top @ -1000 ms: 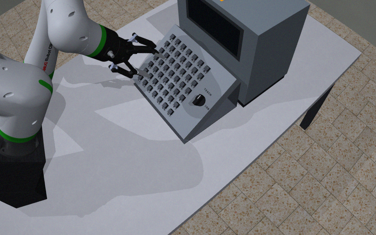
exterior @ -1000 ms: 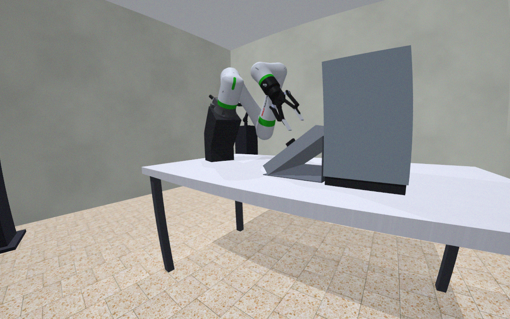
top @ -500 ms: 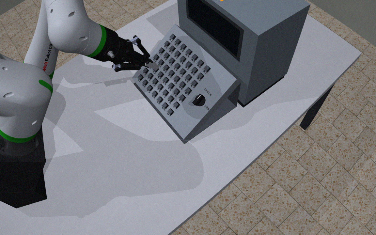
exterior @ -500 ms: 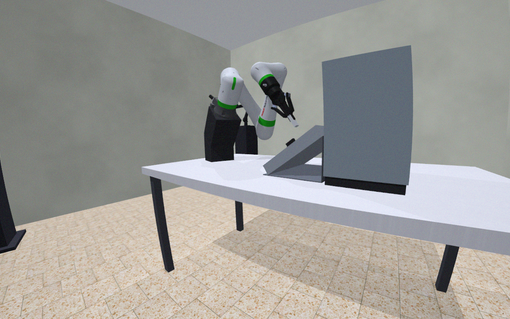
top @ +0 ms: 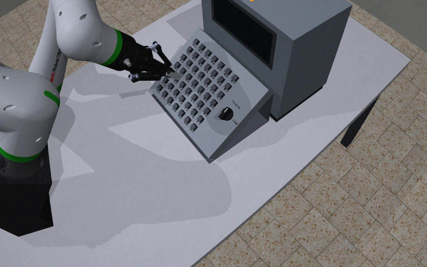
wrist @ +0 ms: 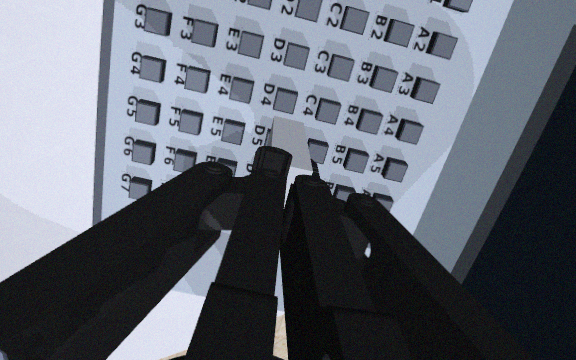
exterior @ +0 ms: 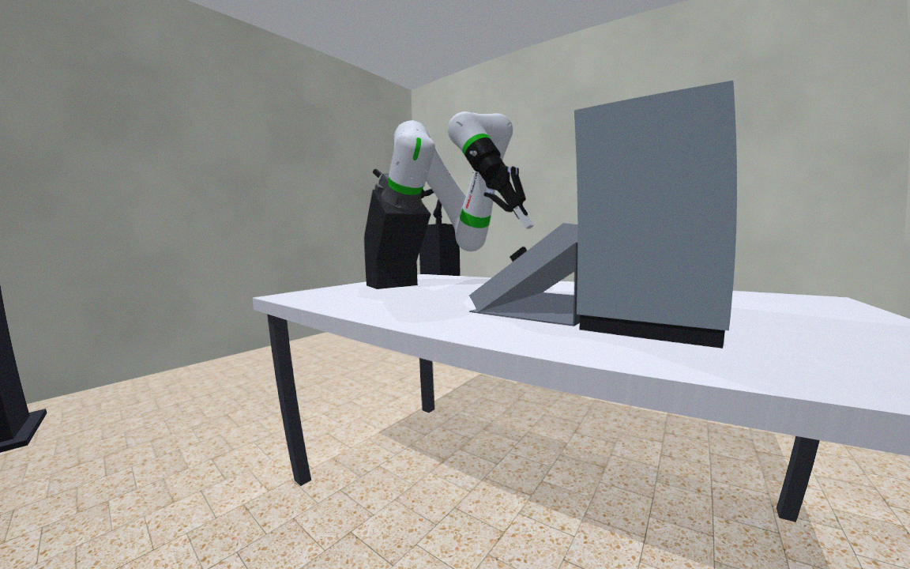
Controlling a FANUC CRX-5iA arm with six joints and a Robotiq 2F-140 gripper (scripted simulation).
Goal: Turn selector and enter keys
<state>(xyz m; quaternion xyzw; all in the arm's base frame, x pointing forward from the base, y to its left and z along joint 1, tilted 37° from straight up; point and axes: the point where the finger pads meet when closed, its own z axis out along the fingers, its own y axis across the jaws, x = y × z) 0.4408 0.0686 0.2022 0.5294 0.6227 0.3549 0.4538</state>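
Right now my hand is 5 cm short of the key E4 and 13 cm above it. From my hand the other things lie so: key C4: 10 cm ahead, 1 cm to the left, 9 cm below; then key D7: 8 cm ahead, 10 cm to the right, 11 cm below; then key D3: 7 cm ahead, 4 cm to the left, 11 cm below.
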